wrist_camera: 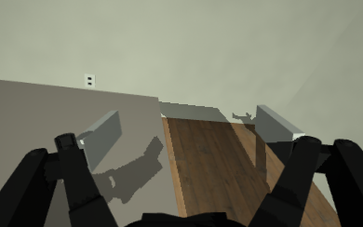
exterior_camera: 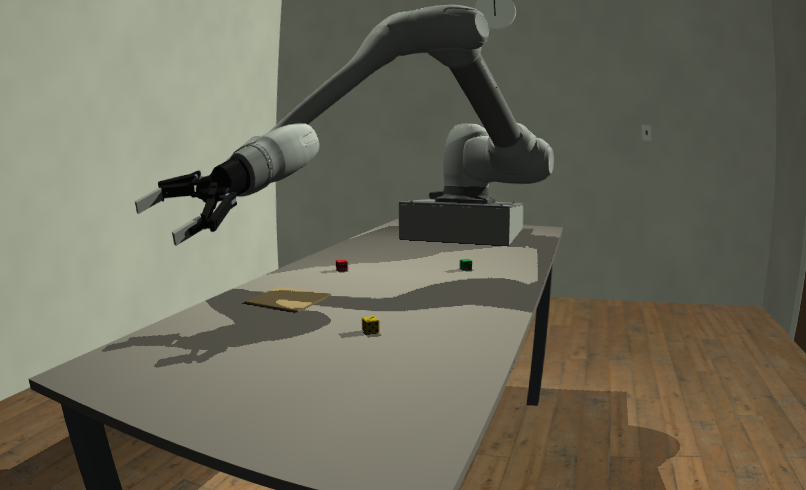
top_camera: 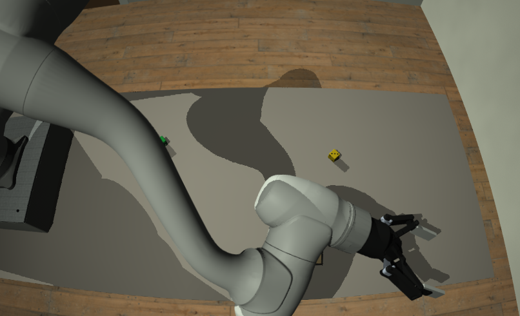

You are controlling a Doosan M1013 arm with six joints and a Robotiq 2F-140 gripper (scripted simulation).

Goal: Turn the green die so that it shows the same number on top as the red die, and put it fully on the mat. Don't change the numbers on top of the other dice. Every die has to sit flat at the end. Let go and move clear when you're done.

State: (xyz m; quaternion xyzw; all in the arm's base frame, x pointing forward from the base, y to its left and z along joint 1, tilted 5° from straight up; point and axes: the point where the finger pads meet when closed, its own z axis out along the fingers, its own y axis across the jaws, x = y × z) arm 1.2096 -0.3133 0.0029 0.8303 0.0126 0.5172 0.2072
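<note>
Now: the red die 58 cm behind my hand, 13 cm to the left of it and 20 cm below it. Also, from my hand: tan mat: 28 cm behind, 13 cm to the left, 21 cm below; then green die: 68 cm behind, 43 cm to the left, 20 cm below; then yellow die: 15 cm behind, 37 cm to the left, 20 cm below.
</note>
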